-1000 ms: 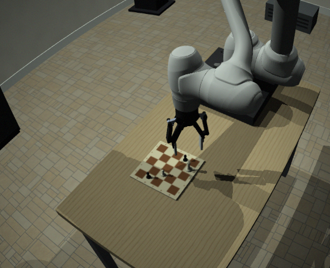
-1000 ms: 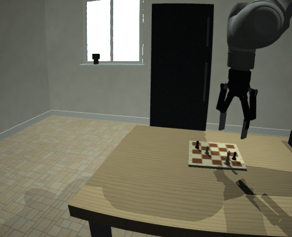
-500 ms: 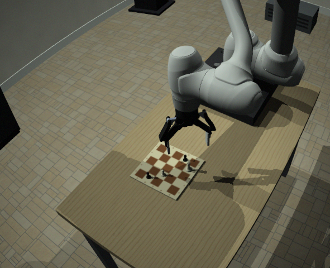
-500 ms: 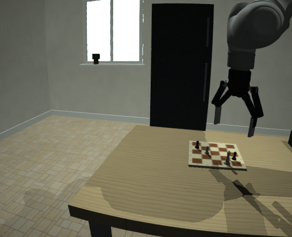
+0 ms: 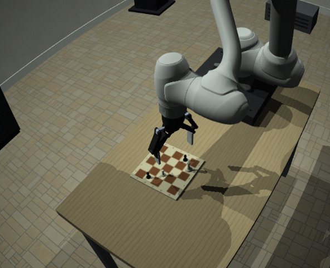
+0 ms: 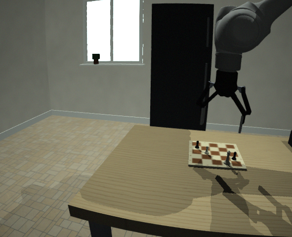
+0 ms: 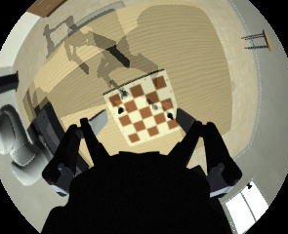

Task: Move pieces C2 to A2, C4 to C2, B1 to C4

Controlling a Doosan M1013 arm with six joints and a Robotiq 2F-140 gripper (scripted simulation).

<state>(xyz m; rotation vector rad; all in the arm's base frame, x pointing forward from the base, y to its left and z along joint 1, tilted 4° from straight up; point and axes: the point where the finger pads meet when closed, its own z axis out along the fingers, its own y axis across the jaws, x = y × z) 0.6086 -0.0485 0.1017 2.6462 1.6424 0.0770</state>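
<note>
The small white piece lies 120 mm below my hand, 40 mm to the right of it and 30 mm ahead of it. The rest, counted from my hand: tall white piece (110 mm below, 40 mm to the left, 40 mm behind); then small chessboard (140 mm below, 40 mm to the right).
</note>
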